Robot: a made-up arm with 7 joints. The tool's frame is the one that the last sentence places.
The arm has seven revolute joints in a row. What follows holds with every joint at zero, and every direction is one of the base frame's. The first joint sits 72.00 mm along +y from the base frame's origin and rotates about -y. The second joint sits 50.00 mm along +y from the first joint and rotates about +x. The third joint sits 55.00 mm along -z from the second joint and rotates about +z. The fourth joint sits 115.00 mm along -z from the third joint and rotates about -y. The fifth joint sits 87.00 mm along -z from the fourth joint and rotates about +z. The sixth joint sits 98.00 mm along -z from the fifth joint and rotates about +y. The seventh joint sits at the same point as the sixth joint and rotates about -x. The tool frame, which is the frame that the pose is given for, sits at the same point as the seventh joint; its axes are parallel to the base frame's.
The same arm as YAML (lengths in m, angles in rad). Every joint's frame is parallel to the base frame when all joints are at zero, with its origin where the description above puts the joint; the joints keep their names.
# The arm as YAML. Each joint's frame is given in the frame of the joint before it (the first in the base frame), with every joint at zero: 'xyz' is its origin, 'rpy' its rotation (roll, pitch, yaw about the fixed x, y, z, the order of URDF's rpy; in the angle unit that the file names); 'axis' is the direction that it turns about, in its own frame. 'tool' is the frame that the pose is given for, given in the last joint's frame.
units:
  length: m
  angle: rad
joints:
  - name: joint 1
    type: revolute
    origin:
      xyz: [0.0, 0.072, 0.0]
      rpy: [0.0, 0.0, 0.0]
    axis: "-y"
  - name: joint 2
    type: revolute
    origin:
      xyz: [0.0, 0.05, 0.0]
      rpy: [0.0, 0.0, 0.0]
    axis: "+x"
  - name: joint 3
    type: revolute
    origin:
      xyz: [0.0, 0.0, -0.055]
      rpy: [0.0, 0.0, 0.0]
    axis: "+z"
  - name: joint 4
    type: revolute
    origin:
      xyz: [0.0, 0.0, -0.115]
      rpy: [0.0, 0.0, 0.0]
    axis: "-y"
  - name: joint 5
    type: revolute
    origin:
      xyz: [0.0, 0.0, -0.087]
      rpy: [0.0, 0.0, 0.0]
    axis: "+z"
  - name: joint 6
    type: revolute
    origin:
      xyz: [0.0, 0.0, -0.098]
      rpy: [0.0, 0.0, 0.0]
    axis: "+y"
  - name: joint 7
    type: revolute
    origin:
      xyz: [0.0, 0.0, 0.0]
      rpy: [0.0, 0.0, 0.0]
    axis: "-x"
tool:
  origin:
    xyz: [0.0, 0.0, 0.0]
    rpy: [0.0, 0.0, 0.0]

